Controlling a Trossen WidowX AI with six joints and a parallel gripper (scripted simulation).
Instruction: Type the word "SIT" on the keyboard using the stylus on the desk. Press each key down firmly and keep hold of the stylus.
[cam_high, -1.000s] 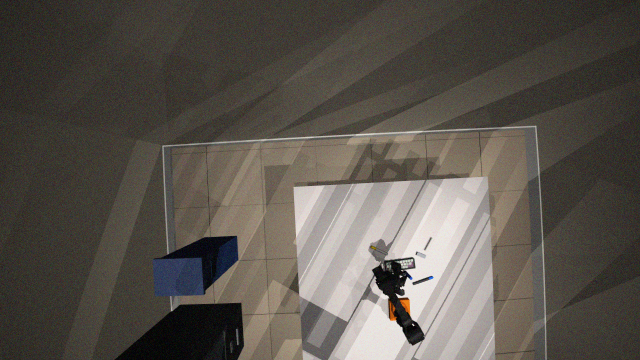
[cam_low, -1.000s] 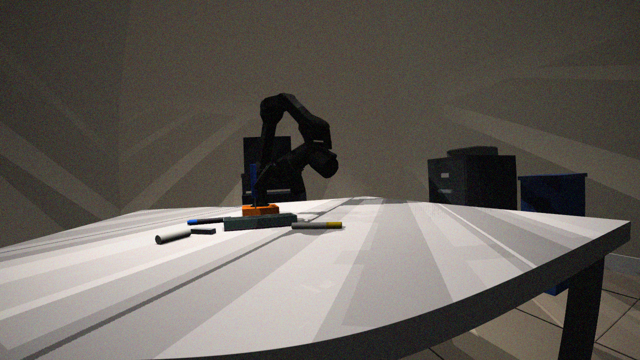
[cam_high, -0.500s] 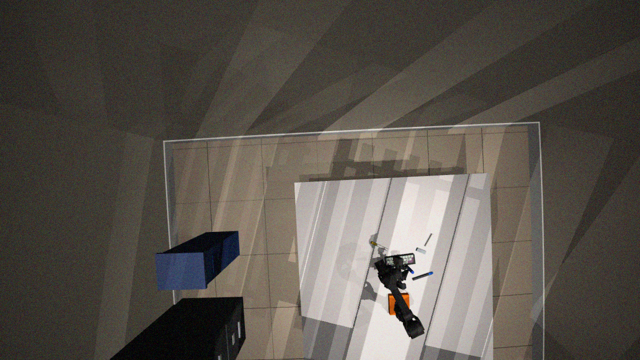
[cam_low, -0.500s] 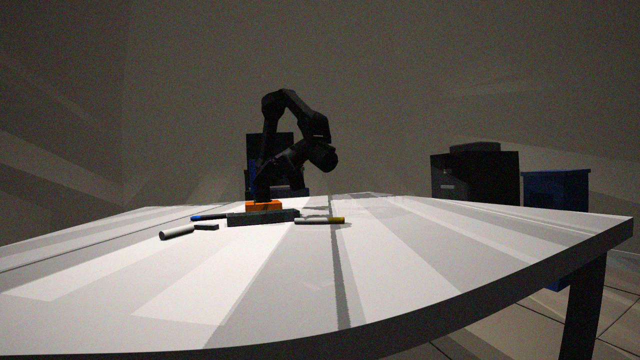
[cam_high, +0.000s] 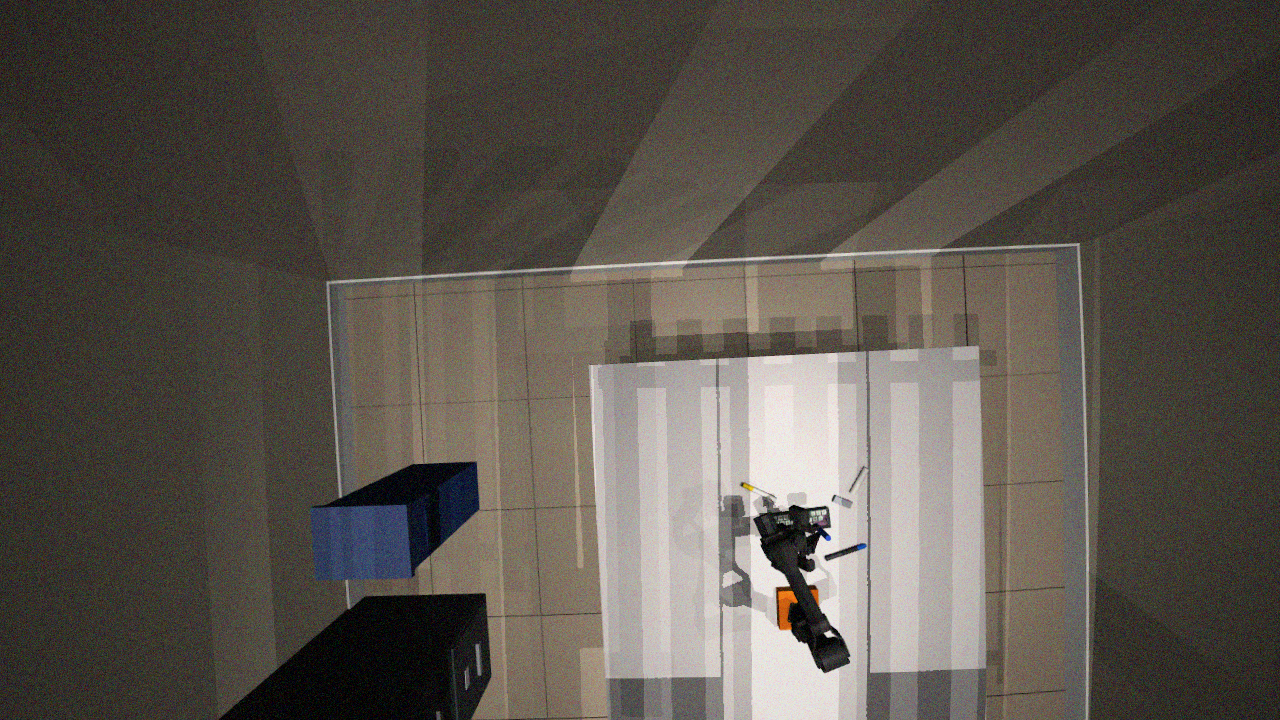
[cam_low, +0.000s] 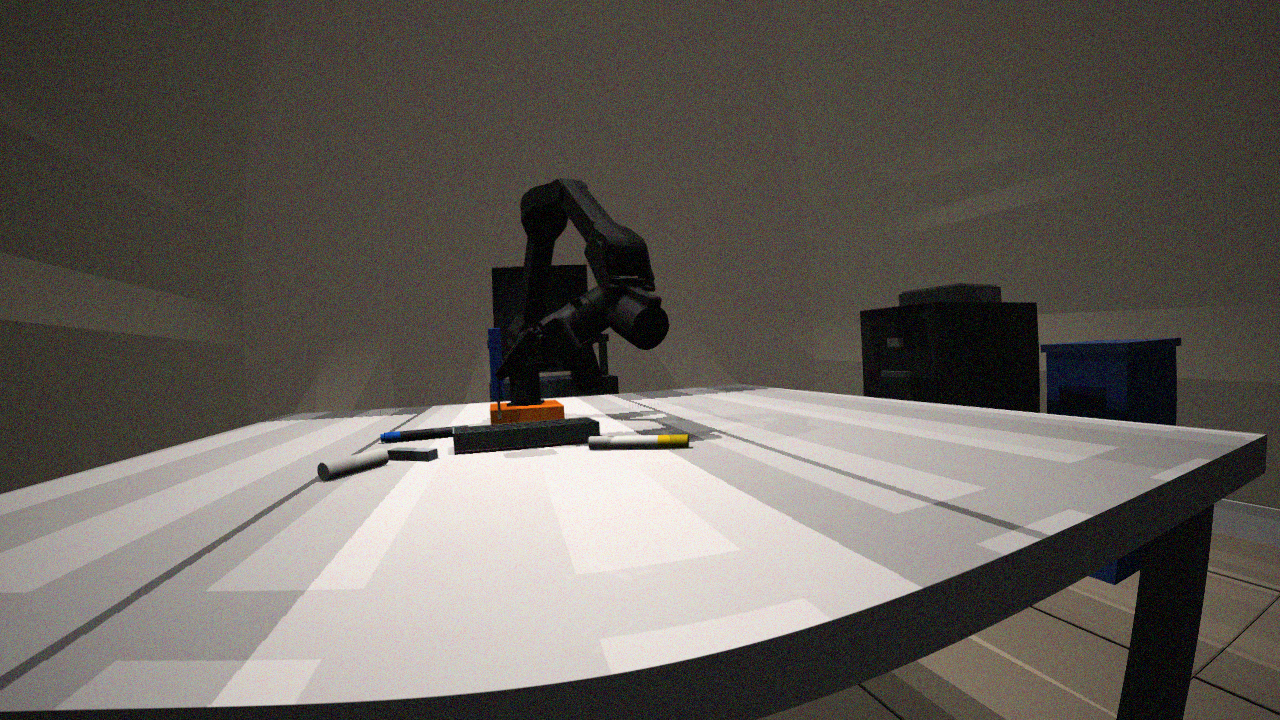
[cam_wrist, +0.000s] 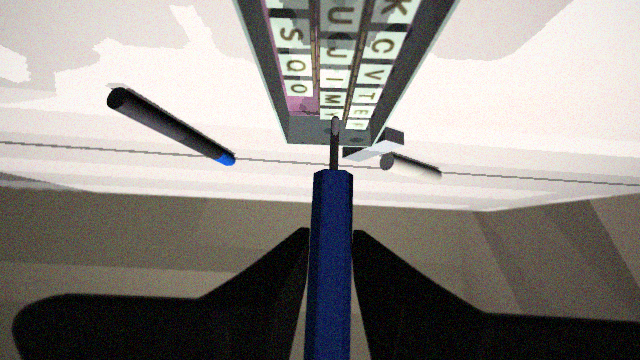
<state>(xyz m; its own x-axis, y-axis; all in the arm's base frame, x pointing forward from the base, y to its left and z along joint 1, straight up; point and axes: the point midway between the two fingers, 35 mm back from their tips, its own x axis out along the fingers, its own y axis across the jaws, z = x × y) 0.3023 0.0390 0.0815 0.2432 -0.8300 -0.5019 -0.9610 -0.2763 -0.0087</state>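
My gripper tip is 10 cm to the left of the grey block, 9 cm above it and 7 cm short of it. Round my gripper tip: yellow-tipped marker: 19 cm to the left, 8 cm below, 7 cm ahead; white stylus tip: 5 cm below; blue stylus: 2 cm below.
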